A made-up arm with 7 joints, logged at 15 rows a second.
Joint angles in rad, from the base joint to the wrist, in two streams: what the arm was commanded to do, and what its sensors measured. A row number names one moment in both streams.
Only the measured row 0 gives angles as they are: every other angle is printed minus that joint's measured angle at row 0.
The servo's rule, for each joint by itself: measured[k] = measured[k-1] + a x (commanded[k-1-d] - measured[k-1]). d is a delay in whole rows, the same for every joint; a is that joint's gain. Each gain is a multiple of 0.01, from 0.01 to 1. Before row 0 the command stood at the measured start. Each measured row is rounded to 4 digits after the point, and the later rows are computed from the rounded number. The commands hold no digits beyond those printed.
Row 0, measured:
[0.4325 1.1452 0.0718 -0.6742 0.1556 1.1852 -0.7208]
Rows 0 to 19, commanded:
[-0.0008 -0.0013 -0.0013 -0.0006 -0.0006 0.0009 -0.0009]
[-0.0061 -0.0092 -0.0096 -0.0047 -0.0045 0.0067 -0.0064]
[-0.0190 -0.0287 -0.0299 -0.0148 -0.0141 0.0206 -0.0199]
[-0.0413 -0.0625 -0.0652 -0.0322 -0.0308 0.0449 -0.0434]
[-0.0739 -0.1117 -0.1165 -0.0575 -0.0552 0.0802 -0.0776]
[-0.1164 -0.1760 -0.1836 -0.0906 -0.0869 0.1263 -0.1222]
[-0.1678 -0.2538 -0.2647 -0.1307 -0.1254 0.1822 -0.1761]
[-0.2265 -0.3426 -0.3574 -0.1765 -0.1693 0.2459 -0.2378]
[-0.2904 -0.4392 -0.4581 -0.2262 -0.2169 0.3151 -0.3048]
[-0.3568 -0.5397 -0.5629 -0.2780 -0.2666 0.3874 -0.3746]
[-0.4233 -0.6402 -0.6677 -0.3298 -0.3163 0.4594 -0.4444]
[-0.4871 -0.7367 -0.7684 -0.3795 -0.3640 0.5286 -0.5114]
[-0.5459 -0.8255 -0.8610 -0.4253 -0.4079 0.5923 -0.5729]
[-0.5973 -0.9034 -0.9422 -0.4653 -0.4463 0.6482 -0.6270]
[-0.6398 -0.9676 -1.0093 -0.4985 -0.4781 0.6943 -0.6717]
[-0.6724 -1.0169 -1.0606 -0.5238 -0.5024 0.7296 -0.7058]
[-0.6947 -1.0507 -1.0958 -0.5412 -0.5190 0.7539 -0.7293]
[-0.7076 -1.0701 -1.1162 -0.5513 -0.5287 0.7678 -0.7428]
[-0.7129 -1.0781 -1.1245 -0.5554 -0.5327 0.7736 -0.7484]
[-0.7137 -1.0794 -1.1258 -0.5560 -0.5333 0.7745 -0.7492]
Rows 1 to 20, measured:
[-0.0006 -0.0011 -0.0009 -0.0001 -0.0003 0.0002 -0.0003]
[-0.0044 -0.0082 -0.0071 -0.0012 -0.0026 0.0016 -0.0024]
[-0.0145 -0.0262 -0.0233 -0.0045 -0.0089 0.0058 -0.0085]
[-0.0330 -0.0581 -0.0530 -0.0111 -0.0209 0.0144 -0.0207]
[-0.0612 -0.1053 -0.0981 -0.0222 -0.0398 0.0289 -0.0406]
[-0.0993 -0.1675 -0.1588 -0.0386 -0.0657 0.0503 -0.0692]
[-0.1466 -0.2434 -0.2340 -0.0607 -0.0985 0.0793 -0.1066]
[-0.2017 -0.3307 -0.3216 -0.0885 -0.1374 0.1160 -0.1525]
[-0.2629 -0.4262 -0.4185 -0.1215 -0.1811 0.1598 -0.2058]
[-0.3277 -0.5261 -0.5210 -0.1591 -0.2281 0.2099 -0.2649]
[-0.3937 -0.6265 -0.6252 -0.2001 -0.2766 0.2648 -0.3277]
[-0.4581 -0.7235 -0.7269 -0.2432 -0.3247 0.3228 -0.3920]
[-0.5187 -0.8133 -0.8221 -0.2869 -0.3705 0.3821 -0.4553]
[-0.5729 -0.8926 -0.9074 -0.3297 -0.4122 0.4406 -0.5154]
[-0.6191 -0.9586 -0.9797 -0.3702 -0.4484 0.4964 -0.5701]
[-0.6559 -1.0099 -1.0371 -0.4071 -0.4781 0.5477 -0.6176]
[-0.6827 -1.0458 -1.0788 -0.4393 -0.5006 0.5931 -0.6567]
[-0.6999 -1.0672 -1.1054 -0.4662 -0.5161 0.6315 -0.6868]
[-0.7089 -1.0768 -1.1190 -0.4876 -0.5252 0.6628 -0.7084]
[-0.7122 -1.0791 -1.1238 -0.5040 -0.5297 0.6874 -0.7227]
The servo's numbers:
d 0
a 0.69 0.88 0.71 0.24 0.55 0.22 0.35

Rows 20 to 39, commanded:
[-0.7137 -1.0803 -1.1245 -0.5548 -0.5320 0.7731 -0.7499]
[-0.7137 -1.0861 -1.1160 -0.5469 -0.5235 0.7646 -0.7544]
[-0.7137 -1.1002 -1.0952 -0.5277 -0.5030 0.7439 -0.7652]
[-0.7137 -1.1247 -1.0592 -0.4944 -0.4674 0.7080 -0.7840]
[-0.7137 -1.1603 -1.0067 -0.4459 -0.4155 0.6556 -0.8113]
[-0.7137 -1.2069 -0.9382 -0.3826 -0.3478 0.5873 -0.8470]
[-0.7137 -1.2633 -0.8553 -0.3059 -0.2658 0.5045 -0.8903]
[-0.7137 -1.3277 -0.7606 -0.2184 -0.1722 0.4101 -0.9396]
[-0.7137 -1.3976 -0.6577 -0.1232 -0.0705 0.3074 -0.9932]
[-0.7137 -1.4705 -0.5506 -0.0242 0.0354 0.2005 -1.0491]
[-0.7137 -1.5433 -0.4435 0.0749 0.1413 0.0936 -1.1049]
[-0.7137 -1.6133 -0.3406 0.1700 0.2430 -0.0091 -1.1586]
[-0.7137 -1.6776 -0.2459 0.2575 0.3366 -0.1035 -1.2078]
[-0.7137 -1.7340 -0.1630 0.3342 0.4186 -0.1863 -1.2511]
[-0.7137 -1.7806 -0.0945 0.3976 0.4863 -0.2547 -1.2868]
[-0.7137 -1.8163 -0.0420 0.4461 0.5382 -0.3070 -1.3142]
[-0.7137 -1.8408 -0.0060 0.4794 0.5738 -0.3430 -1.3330]
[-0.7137 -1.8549 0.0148 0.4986 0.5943 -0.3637 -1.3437]
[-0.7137 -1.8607 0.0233 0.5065 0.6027 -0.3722 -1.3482]
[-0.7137 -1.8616 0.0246 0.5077 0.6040 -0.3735 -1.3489]
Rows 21 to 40, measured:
[-0.7132 -1.0802 -1.1243 -0.5162 -0.5310 0.7063 -0.7322]
[-0.7135 -1.0854 -1.1184 -0.5236 -0.5269 0.7191 -0.7400]
[-0.7136 -1.0984 -1.1019 -0.5246 -0.5138 0.7246 -0.7488]
[-0.7137 -1.1215 -1.0716 -0.5174 -0.4883 0.7209 -0.7611]
[-0.7137 -1.1556 -1.0255 -0.5002 -0.4483 0.7065 -0.7787]
[-0.7137 -1.2007 -0.9635 -0.4720 -0.3930 0.6803 -0.8026]
[-0.7137 -1.2558 -0.8867 -0.4321 -0.3230 0.6416 -0.8333]
[-0.7137 -1.3191 -0.7972 -0.3808 -0.2401 0.5907 -0.8705]
[-0.7137 -1.3882 -0.6982 -0.3190 -0.1468 0.5284 -0.9134]
[-0.7137 -1.4606 -0.5934 -0.2482 -0.0466 0.4563 -0.9609]
[-0.7137 -1.5334 -0.4870 -0.1707 0.0567 0.3765 -1.0113]
[-0.7137 -1.6037 -0.3831 -0.0889 0.1592 0.2917 -1.0629]
[-0.7137 -1.6687 -0.2857 -0.0058 0.2568 0.2048 -1.1136]
[-0.7137 -1.7262 -0.1986 0.0758 0.3458 0.1188 -1.1617]
[-0.7137 -1.7741 -0.1247 0.1530 0.4231 0.0366 -1.2055]
[-0.7137 -1.8112 -0.0660 0.2233 0.4864 -0.0390 -1.2435]
[-0.7137 -1.8372 -0.0234 0.2848 0.5345 -0.1059 -1.2748]
[-0.7137 -1.8528 0.0037 0.3361 0.5674 -0.1626 -1.2989]
[-0.7137 -1.8598 0.0176 0.3770 0.5868 -0.2087 -1.3162]
[-0.7137 -1.8614 0.0226 0.4084 0.5963 -0.2450 -1.3276]

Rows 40 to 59, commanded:
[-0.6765 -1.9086 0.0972 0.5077 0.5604 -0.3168 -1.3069]
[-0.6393 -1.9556 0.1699 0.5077 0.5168 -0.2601 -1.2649]
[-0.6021 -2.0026 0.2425 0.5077 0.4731 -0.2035 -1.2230]
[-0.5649 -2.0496 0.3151 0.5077 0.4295 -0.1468 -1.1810]
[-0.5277 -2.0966 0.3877 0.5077 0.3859 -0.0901 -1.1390]
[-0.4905 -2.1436 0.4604 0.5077 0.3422 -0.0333 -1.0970]
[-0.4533 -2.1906 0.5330 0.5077 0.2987 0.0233 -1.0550]
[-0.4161 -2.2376 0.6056 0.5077 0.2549 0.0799 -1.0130]
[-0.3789 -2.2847 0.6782 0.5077 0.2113 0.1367 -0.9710]
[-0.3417 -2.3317 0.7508 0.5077 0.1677 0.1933 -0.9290]
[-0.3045 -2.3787 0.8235 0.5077 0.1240 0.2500 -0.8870]
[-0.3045 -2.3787 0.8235 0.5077 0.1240 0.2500 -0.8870]
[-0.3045 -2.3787 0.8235 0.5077 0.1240 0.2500 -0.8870]
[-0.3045 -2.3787 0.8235 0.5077 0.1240 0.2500 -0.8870]
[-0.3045 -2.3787 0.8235 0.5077 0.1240 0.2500 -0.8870]
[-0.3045 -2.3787 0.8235 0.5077 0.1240 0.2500 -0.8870]
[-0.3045 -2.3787 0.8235 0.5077 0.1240 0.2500 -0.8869]
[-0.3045 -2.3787 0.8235 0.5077 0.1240 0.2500 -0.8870]
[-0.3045 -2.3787 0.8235 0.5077 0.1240 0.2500 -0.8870]
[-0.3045 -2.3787 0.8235 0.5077 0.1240 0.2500 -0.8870]
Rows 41 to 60, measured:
[-0.6880 -1.9029 0.0756 0.4322 0.5766 -0.2608 -1.3204]
[-0.6544 -1.9493 0.1426 0.4503 0.5437 -0.2606 -1.3010]
[-0.6183 -1.9962 0.2135 0.4641 0.5049 -0.2480 -1.2737]
[-0.5815 -2.0432 0.2856 0.4746 0.4634 -0.2257 -1.2413]
[-0.5444 -2.0902 0.3581 0.4825 0.4208 -0.1959 -1.2055]
[-0.5072 -2.1372 0.4307 0.4885 0.3776 -0.1601 -1.1675]
[-0.4700 -2.1842 0.5033 0.4931 0.3342 -0.1198 -1.1281]
[-0.4328 -2.2312 0.5759 0.4966 0.2906 -0.0759 -1.0878]
[-0.3956 -2.2783 0.6485 0.4993 0.2470 -0.0291 -1.0469]
[-0.3584 -2.3253 0.7211 0.5013 0.2034 0.0198 -1.0056]
[-0.3212 -2.3723 0.7938 0.5028 0.1597 0.0704 -0.9641]
[-0.3097 -2.3779 0.8149 0.5040 0.1401 0.1099 -0.9371]
[-0.3061 -2.3786 0.8210 0.5049 0.1312 0.1407 -0.9196]
[-0.3050 -2.3787 0.8228 0.5056 0.1272 0.1647 -0.9082]
[-0.3047 -2.3787 0.8233 0.5061 0.1254 0.1835 -0.9008]
[-0.3046 -2.3787 0.8234 0.5065 0.1246 0.1981 -0.8960]
[-0.3045 -2.3787 0.8235 0.5068 0.1243 0.2095 -0.8928]
[-0.3045 -2.3787 0.8235 0.5070 0.1241 0.2184 -0.8908]
[-0.3045 -2.3787 0.8235 0.5072 0.1240 0.2254 -0.8895]
[-0.3045 -2.3787 0.8235 0.5073 0.1240 0.2308 -0.8886]

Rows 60 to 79, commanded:
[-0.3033 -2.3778 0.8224 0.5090 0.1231 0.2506 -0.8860]
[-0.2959 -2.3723 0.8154 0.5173 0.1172 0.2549 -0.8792]
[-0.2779 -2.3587 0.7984 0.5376 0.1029 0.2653 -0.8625]
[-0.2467 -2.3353 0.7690 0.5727 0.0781 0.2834 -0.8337]
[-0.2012 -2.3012 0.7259 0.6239 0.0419 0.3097 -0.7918]
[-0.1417 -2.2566 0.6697 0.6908 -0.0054 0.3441 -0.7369]
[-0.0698 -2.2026 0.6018 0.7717 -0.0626 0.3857 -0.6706]
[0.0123 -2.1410 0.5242 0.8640 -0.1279 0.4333 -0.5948]
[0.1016 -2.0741 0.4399 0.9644 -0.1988 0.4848 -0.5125]
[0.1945 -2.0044 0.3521 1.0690 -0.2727 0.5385 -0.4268]
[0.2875 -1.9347 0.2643 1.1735 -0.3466 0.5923 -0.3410]
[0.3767 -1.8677 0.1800 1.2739 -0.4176 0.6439 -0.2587]
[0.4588 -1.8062 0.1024 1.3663 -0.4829 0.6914 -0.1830]
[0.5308 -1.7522 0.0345 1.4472 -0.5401 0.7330 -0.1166]
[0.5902 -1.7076 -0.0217 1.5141 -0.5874 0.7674 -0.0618]
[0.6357 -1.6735 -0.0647 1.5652 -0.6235 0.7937 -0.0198]
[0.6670 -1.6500 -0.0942 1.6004 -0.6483 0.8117 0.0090]
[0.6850 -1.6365 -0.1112 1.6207 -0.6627 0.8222 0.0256]
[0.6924 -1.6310 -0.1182 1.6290 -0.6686 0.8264 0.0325]
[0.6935 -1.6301 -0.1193 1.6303 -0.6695 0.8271 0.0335]
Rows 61 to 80, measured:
[-0.3037 -2.3779 0.8227 0.5077 0.1235 0.2352 -0.8877]
[-0.2983 -2.3730 0.8175 0.5100 0.1200 0.2395 -0.8847]
[-0.2842 -2.3604 0.8039 0.5166 0.1106 0.2452 -0.8769]
[-0.2583 -2.3383 0.7791 0.5301 0.0927 0.2536 -0.8618]
[-0.2189 -2.3057 0.7413 0.5526 0.0648 0.2659 -0.8373]
[-0.1656 -2.2625 0.6905 0.5858 0.0262 0.2831 -0.8022]
[-0.0995 -2.2098 0.6275 0.6304 -0.0226 0.3057 -0.7561]
[-0.0224 -2.1493 0.5542 0.6865 -0.0805 0.3338 -0.6996]
[0.0632 -2.0831 0.4730 0.7532 -0.1456 0.3670 -0.6341]
[0.1538 -2.0138 0.3872 0.8290 -0.2155 0.4047 -0.5615]
[0.2461 -1.9442 0.2999 0.9117 -0.2876 0.4460 -0.4843]
[0.3362 -1.8769 0.2148 0.9986 -0.3591 0.4895 -0.4053]
[0.4208 -1.8147 0.1350 1.0868 -0.4272 0.5339 -0.3275]
[0.4967 -1.7597 0.0636 1.1733 -0.4893 0.5777 -0.2537]
[0.5612 -1.7139 0.0030 1.2551 -0.5433 0.6194 -0.1865]
[0.6126 -1.6783 -0.0451 1.3295 -0.5874 0.6577 -0.1282]
[0.6501 -1.6534 -0.0800 1.3945 -0.6209 0.6916 -0.0802]
[0.6742 -1.6385 -0.1022 1.4488 -0.6439 0.7203 -0.0432]
[0.6868 -1.6319 -0.1136 1.4920 -0.6575 0.7436 -0.0167]
[0.6914 -1.6303 -0.1176 1.5252 -0.6641 0.7620 0.0009]

